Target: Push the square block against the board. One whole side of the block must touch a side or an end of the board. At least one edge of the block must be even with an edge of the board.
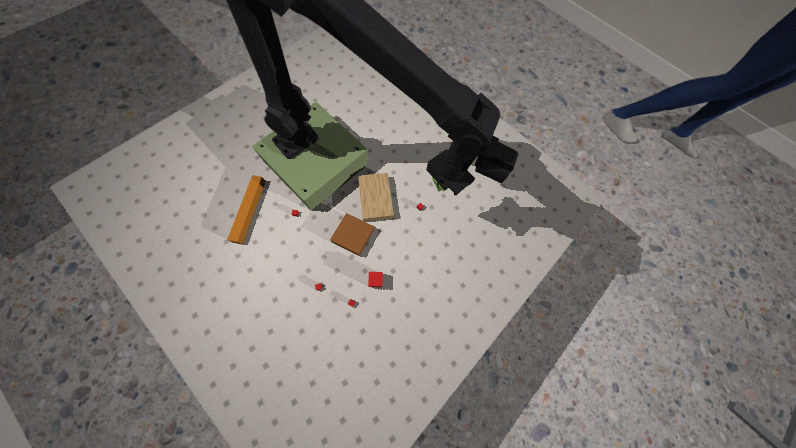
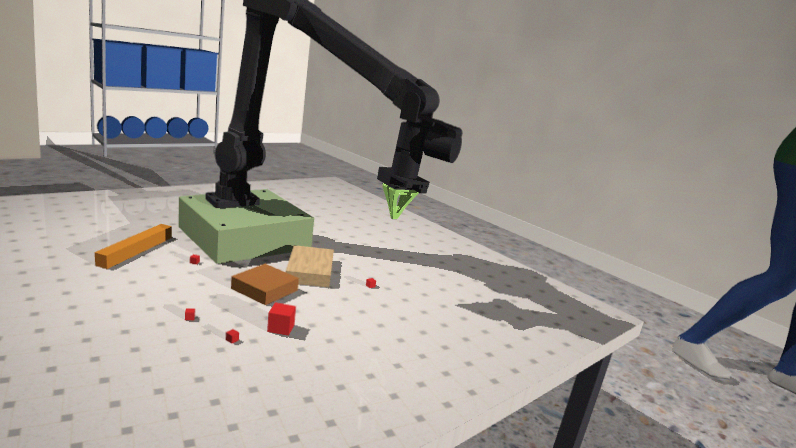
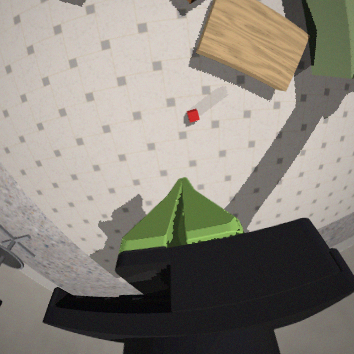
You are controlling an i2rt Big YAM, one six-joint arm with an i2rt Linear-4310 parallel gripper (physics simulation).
Scene:
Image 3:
gripper: 183, 183
light wooden block: 268, 48, on the table

